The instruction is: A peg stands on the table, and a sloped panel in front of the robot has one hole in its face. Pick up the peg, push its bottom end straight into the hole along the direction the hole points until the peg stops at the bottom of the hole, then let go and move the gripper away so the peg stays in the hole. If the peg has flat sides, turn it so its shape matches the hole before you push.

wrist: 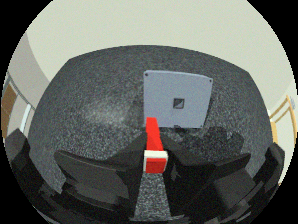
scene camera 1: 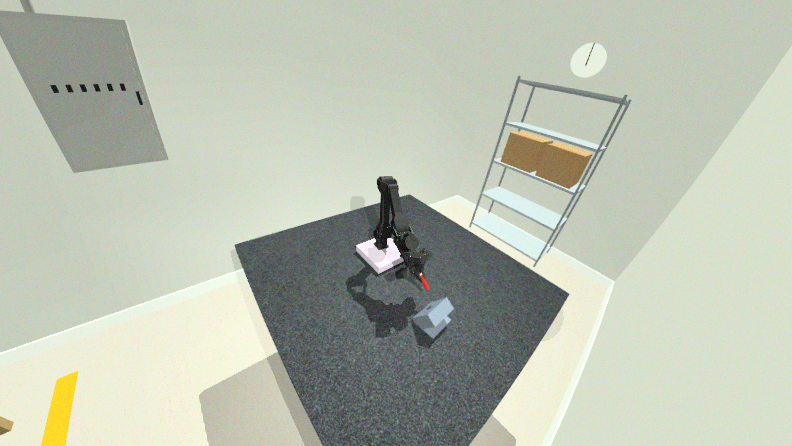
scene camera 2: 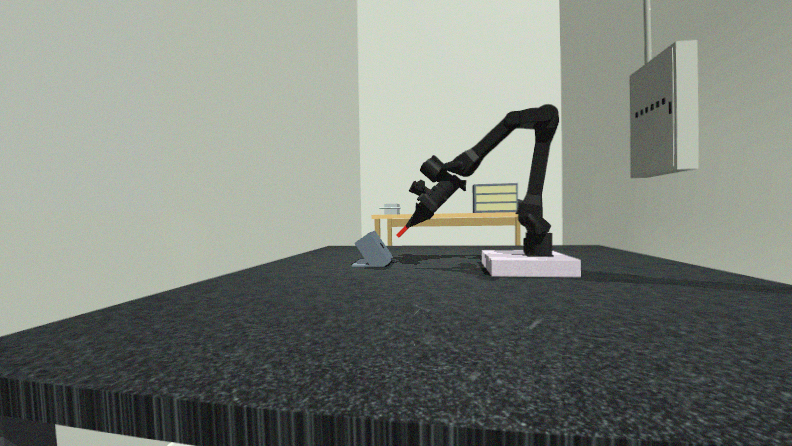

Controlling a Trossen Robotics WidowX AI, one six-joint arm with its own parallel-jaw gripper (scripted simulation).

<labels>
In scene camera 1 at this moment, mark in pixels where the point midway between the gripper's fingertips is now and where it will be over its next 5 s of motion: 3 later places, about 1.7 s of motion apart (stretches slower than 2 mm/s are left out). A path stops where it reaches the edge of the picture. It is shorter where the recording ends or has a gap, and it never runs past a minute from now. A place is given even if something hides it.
My gripper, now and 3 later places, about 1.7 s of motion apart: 423,281; 419,287; 423,297; 425,301
</labels>
